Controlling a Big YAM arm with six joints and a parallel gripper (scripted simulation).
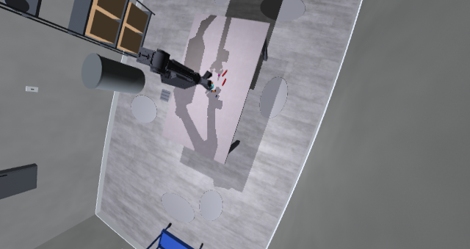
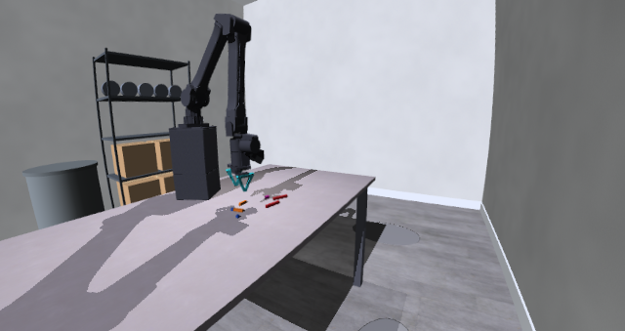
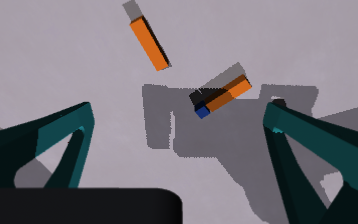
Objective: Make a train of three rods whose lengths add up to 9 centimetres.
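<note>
My hand is 130 mm to the right of the magenta rod, 80 mm above it and 10 mm short of it.
</note>
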